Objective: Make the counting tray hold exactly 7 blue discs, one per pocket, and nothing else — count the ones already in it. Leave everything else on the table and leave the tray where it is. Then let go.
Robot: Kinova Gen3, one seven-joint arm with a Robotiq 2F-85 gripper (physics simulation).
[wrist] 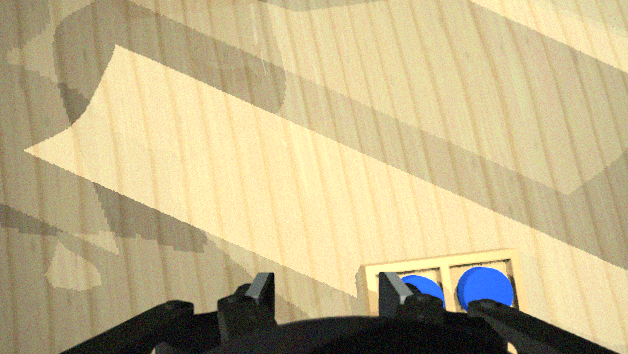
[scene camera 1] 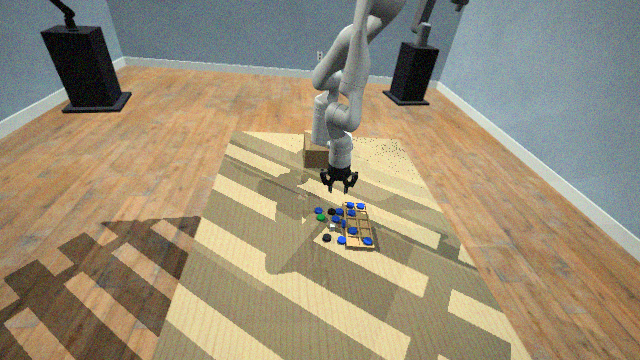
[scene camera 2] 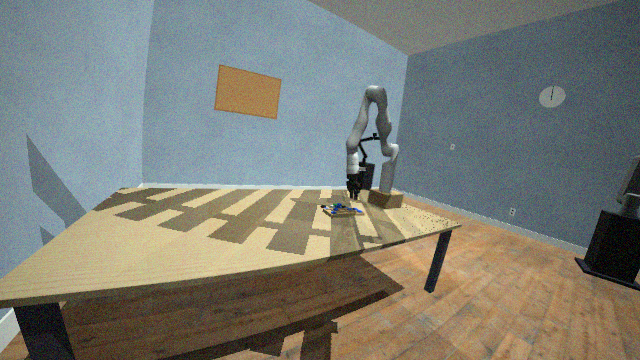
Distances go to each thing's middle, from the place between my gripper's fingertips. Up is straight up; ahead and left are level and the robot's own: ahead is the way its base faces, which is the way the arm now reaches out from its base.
Right now my hand is 120 mm short of the wooden counting tray (scene camera 1: 360, 221), 50 mm above it and 40 mm to the right of it.
